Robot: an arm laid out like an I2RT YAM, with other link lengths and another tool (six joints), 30 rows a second.
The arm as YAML. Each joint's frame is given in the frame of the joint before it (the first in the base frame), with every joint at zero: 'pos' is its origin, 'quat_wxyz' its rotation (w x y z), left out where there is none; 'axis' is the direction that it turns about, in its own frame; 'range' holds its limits. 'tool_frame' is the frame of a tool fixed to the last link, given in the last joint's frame.
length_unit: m
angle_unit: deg
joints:
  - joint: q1
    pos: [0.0, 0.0, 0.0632]
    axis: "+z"
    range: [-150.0, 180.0]
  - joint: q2
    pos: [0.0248, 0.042, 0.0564]
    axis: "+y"
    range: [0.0, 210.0]
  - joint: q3
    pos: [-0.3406, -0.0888, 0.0]
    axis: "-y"
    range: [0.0, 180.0]
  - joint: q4
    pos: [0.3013, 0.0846, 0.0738]
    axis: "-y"
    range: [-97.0, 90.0]
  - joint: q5
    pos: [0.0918, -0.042, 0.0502]
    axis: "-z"
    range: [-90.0, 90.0]
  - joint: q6
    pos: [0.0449, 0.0, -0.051]
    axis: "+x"
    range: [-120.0, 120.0]
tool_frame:
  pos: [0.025, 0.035, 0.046]
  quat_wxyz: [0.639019, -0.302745, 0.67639, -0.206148]
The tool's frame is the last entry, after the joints.
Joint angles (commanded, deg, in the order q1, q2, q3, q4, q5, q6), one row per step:
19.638 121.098 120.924 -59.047 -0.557 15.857
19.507 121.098 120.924 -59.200 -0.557 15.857
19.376 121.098 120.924 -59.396 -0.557 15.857
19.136 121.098 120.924 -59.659 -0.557 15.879
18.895 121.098 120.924 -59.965 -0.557 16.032
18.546 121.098 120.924 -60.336 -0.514 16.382
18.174 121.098 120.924 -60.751 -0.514 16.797
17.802 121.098 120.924 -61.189 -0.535 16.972
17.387 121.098 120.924 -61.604 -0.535 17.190
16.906 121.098 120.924 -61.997 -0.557 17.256
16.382 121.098 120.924 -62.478 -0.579 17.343
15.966 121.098 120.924 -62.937 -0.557 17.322
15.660 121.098 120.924 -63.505 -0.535 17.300
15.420 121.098 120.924 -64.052 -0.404 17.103
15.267 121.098 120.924 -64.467 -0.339 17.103
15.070 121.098 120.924 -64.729 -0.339 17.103
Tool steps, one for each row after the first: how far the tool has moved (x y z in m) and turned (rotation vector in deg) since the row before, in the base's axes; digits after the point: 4 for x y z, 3 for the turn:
0.0002 -0.0014 -0.0003 -0.051 0.144 -0.131
0.0002 -0.0015 -0.0004 -0.065 0.185 -0.131
0.0005 -0.0027 -0.0006 -0.076 0.252 -0.259
0.0005 -0.0028 -0.0006 -0.028 0.316 -0.373
0.0009 -0.0042 -0.0008 0.009 0.398 -0.674
0.0008 -0.0044 -0.0008 0.061 0.461 -0.734
0.0006 -0.0042 -0.0009 -0.038 0.450 -0.515
0.0008 -0.0047 -0.0009 -0.027 0.429 -0.607
0.0009 -0.0052 -0.0008 -0.068 0.391 -0.529
0.0009 -0.0058 -0.0010 -0.081 0.479 -0.591
0.0005 -0.0046 -0.0010 -0.156 0.433 -0.407
-0.0002 -0.0035 -0.0012 -0.183 0.538 -0.296
-0.0004 -0.0028 -0.0012 -0.343 0.471 -0.121
-0.0003 -0.0019 -0.0009 -0.166 0.385 -0.181
0.0001 -0.0022 -0.0005 -0.069 0.253 -0.197

